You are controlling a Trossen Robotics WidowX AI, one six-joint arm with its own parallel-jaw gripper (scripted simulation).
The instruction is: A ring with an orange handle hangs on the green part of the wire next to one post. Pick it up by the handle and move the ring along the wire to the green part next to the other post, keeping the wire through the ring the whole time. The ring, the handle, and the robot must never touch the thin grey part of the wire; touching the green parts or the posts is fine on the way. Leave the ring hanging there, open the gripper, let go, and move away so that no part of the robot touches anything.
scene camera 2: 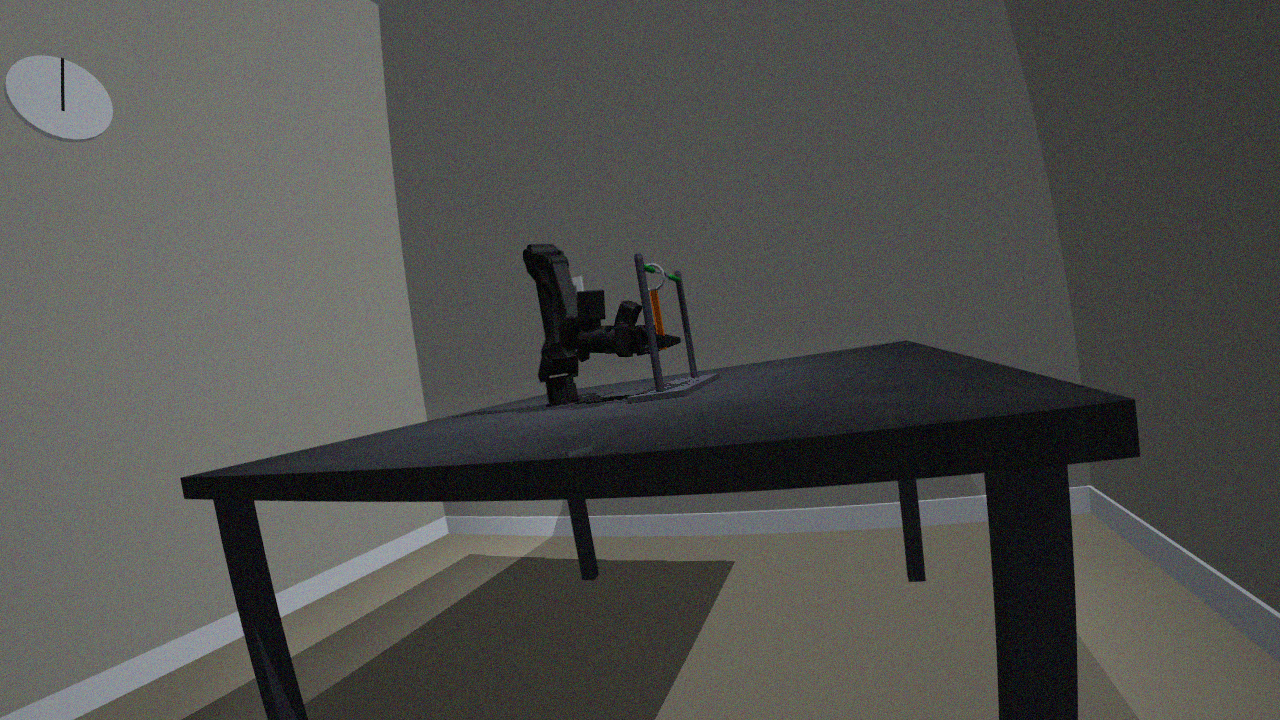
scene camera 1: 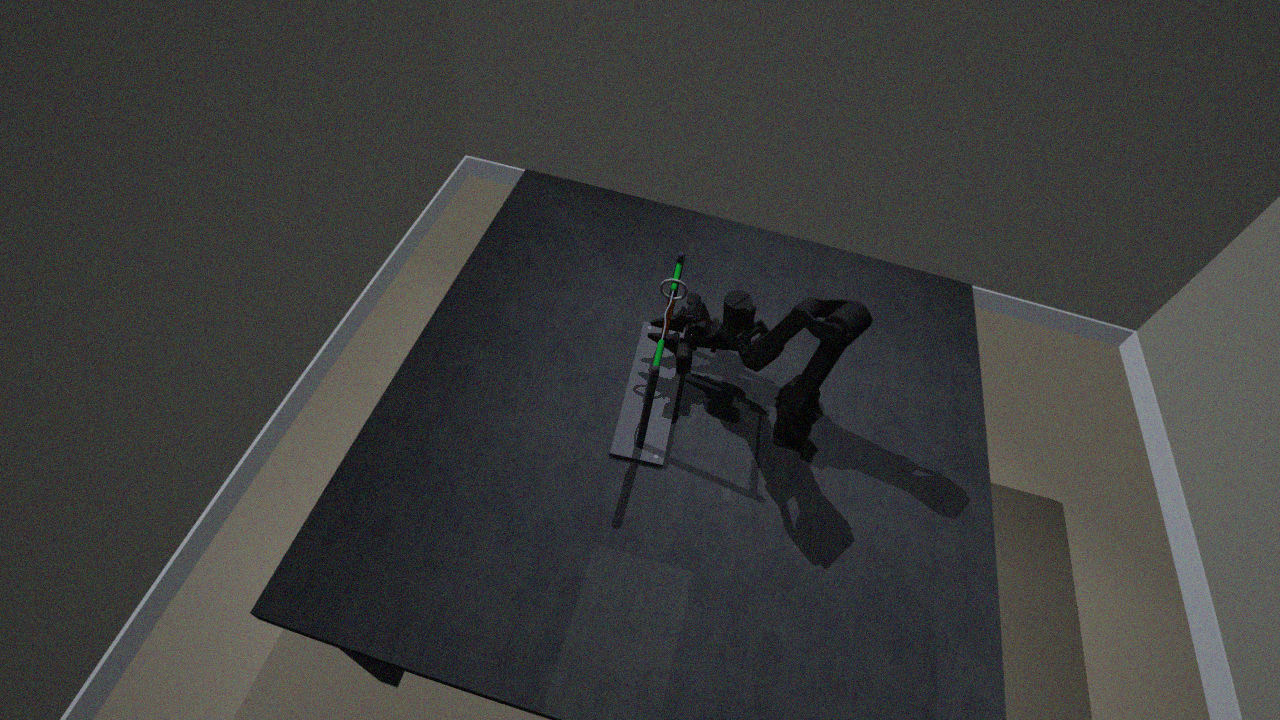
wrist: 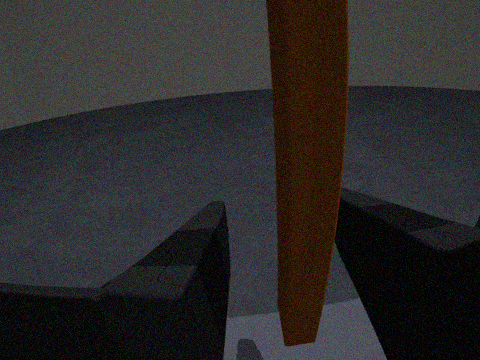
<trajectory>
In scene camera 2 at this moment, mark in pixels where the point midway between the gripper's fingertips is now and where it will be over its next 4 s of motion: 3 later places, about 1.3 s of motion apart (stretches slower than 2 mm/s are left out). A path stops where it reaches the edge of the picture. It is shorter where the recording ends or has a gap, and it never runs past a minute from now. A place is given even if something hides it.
The gripper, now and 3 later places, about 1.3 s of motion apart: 678, 340; 677, 331; 682, 331; 688, 330
</trajectory>
